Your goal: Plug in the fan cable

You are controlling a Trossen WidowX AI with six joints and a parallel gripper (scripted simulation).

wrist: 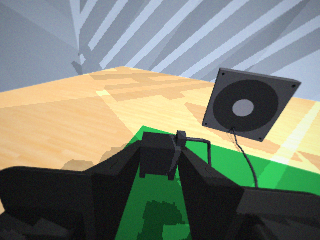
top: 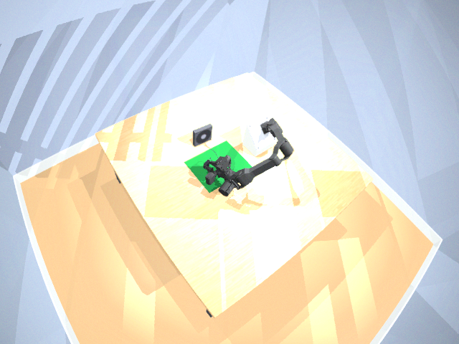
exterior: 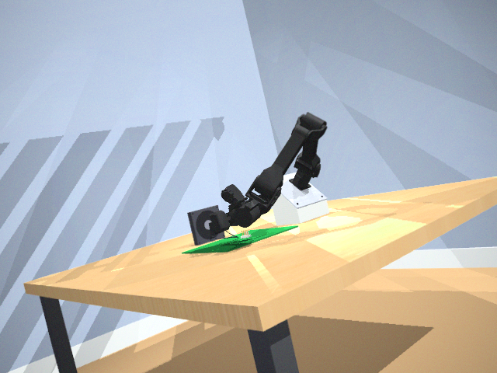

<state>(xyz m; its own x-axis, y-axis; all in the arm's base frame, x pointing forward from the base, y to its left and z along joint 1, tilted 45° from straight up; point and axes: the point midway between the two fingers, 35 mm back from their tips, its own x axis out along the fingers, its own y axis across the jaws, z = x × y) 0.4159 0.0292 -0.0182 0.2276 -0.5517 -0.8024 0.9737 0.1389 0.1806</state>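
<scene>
My gripper tip is now 9 cm past the green board, 8 cm above it and 1 cm to the right of it. From my gripper tip the other things lie so: white four-pin header (11 cm behind, 7 cm below, 1 cm to the left); black fan (18 cm to the right, 12 cm behind, 1 cm below); dark fan plug (1 cm below).
</scene>
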